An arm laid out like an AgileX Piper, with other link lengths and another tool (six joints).
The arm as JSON. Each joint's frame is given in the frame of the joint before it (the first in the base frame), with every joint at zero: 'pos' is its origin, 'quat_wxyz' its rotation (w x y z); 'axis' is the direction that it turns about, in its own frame. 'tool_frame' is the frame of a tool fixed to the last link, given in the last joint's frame.
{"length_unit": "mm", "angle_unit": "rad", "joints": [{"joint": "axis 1", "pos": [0.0, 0.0, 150.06], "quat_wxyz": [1.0, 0.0, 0.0, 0.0], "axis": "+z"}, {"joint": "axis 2", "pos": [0.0, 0.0, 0.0], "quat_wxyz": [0.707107, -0.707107, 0.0, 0.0], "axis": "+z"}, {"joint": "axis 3", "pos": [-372.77, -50.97, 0.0], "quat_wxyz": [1.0, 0.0, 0.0, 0.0], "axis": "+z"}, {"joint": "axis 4", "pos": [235.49, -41.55, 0.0], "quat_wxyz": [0.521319, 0.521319, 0.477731, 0.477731], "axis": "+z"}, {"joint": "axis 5", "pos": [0.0, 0.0, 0.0], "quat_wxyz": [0.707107, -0.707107, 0.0, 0.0], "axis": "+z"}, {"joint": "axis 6", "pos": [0.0, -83.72, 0.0], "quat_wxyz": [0.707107, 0.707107, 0.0, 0.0], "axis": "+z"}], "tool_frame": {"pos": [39.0, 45.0, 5.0], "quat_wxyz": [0.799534, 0.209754, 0.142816, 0.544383]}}
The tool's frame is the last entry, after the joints.
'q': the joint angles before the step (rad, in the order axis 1, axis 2, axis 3, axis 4, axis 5, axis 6). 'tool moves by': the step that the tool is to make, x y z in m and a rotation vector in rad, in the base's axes. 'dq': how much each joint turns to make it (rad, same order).
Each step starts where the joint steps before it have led.
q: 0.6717 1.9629 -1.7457 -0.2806 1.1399 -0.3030
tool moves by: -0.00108 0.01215 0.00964 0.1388 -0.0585 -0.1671
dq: 0.0000 -0.0263 0.0000 0.0017 -0.0586 0.2016
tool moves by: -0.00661 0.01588 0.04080 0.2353 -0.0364 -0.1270
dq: 0.0000 -0.0446 -0.0780 0.0961 -0.0240 0.1468
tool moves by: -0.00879 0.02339 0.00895 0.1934 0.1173 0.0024
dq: 0.0044 0.0156 -0.0249 0.2192 -0.0191 0.0100
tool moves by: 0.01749 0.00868 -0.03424 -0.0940 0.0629 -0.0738
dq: 0.0000 0.0740 -0.0001 -0.0753 0.0341 0.0851
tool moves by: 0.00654 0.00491 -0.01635 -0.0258 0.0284 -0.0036
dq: 0.0000 0.0361 0.0001 -0.0041 0.0022 0.0041
